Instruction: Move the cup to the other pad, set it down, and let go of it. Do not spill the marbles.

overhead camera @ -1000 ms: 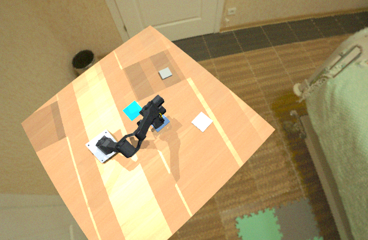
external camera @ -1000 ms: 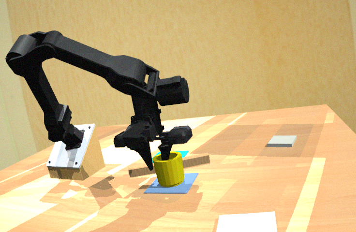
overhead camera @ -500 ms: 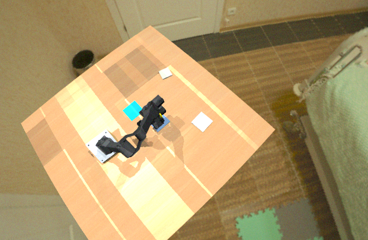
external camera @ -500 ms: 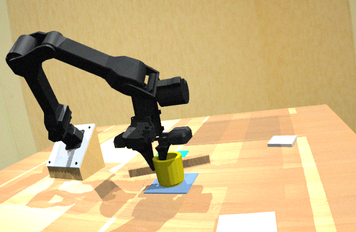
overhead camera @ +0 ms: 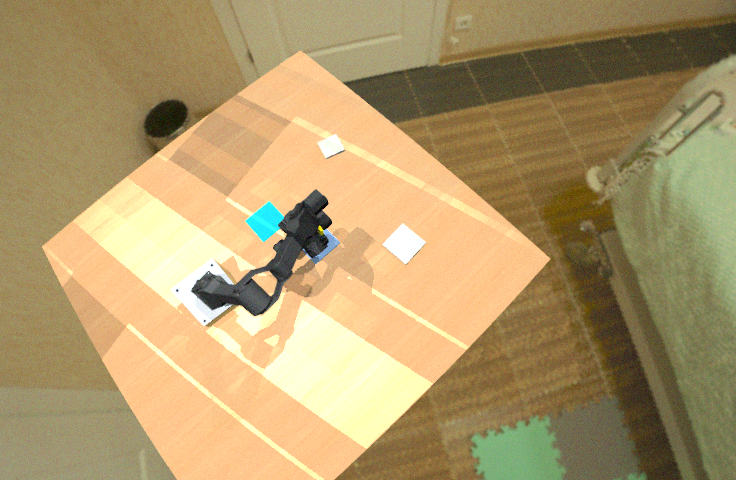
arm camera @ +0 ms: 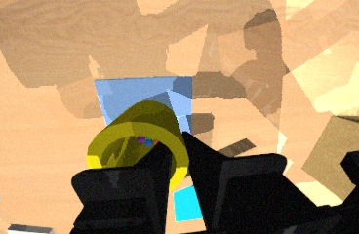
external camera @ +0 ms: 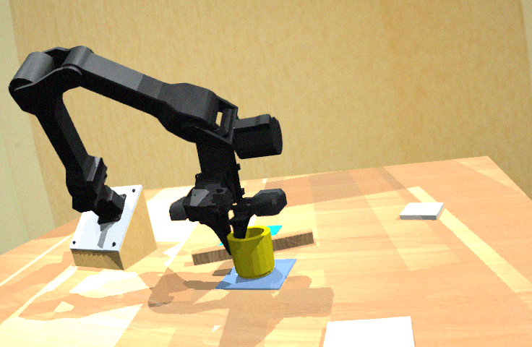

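The pale blue pad lies 50 mm below my gripper tip and 30 mm ahead of it. From my gripper tip the other things lie so: yellow cup: 20 mm ahead; wooden bar: 90 mm to the left, 30 mm below; blue marble: 30 mm ahead, 20 mm to the left, 20 mm below.
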